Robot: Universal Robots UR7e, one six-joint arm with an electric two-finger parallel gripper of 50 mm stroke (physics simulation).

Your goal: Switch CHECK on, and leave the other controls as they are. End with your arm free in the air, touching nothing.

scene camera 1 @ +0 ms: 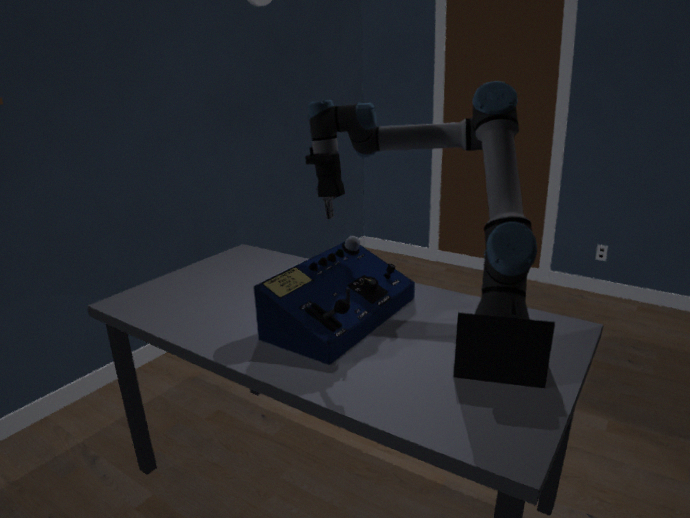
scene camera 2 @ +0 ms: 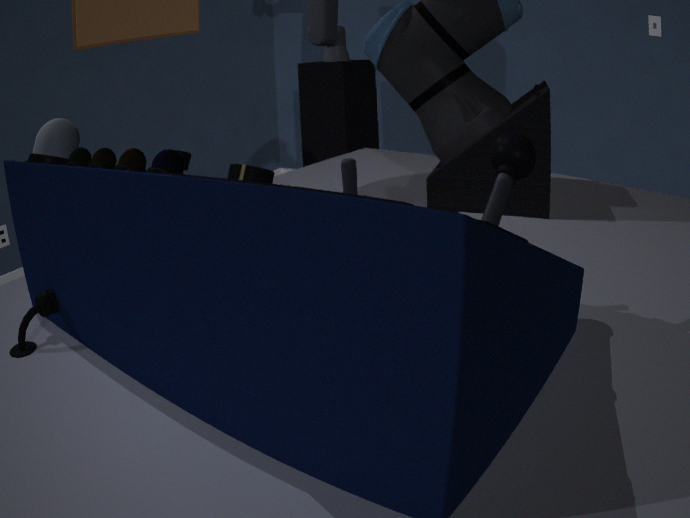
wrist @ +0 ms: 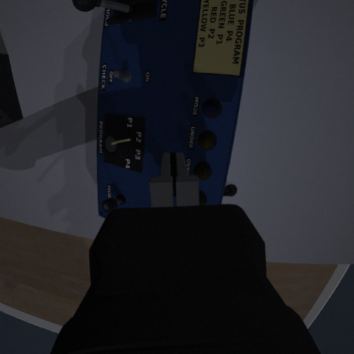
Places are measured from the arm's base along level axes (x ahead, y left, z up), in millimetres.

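Pixels of known places: gripper, fingertip midpoint: (scene camera 1: 330, 218); arm's base, origin of the base link: (scene camera 1: 500, 328) (scene camera 2: 478, 133).
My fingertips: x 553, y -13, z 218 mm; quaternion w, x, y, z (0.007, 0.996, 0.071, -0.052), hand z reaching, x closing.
Note:
For each thing: its top centre in the pictures, then the offset to it from my fingertips. "spot": a spot on its surface instead.
- CYCLE lever, middle of its top: (scene camera 2: 512, 132) (scene camera 1: 341, 299) dz -148, dx -179, dy +206 mm
- PROGRAM knob, middle of its top: (scene camera 2: 248, 160) (scene camera 1: 370, 278) dz -184, dx -121, dy -34 mm
- white dome, surface spot: (scene camera 2: 57, 138) (scene camera 1: 346, 242) spot: dz -126, dx +37, dy -140 mm
- yellow label, surface spot: (scene camera 1: 287, 281) spot: dz -155, dx +37, dy +173 mm
The blue control box (scene camera 1: 289, 328) (scene camera 2: 239, 312) (wrist: 170, 95) stands on the table. Its CHECK toggle (scene camera 1: 348, 293) (scene camera 2: 349, 176) (wrist: 123, 76) is a small grey lever between the OFF and ON labels. In both scene views it stands nearly upright over the sloping panel, which fits the ON side. The wrist view shows it steeply from above, both labels uncovered, so its lean is hard to read there. My gripper (scene camera 1: 329, 216) (wrist: 172, 165) is shut and empty, high in the air above the back of the box, touching nothing. Scene camera 2 does not show it.
The CYCLE lever (scene camera 1: 341, 306) (scene camera 2: 512, 156) (wrist: 85, 2) leans toward HOLD. The PROGRAM knob (scene camera 1: 369, 283) (wrist: 112, 144), several round buttons, a white dome (scene camera 1: 352, 243) (scene camera 2: 57, 138) and a yellow label (scene camera 1: 287, 281) (wrist: 220, 40) are on the panel. My arm's base stands behind a dark plate (scene camera 1: 503, 350).

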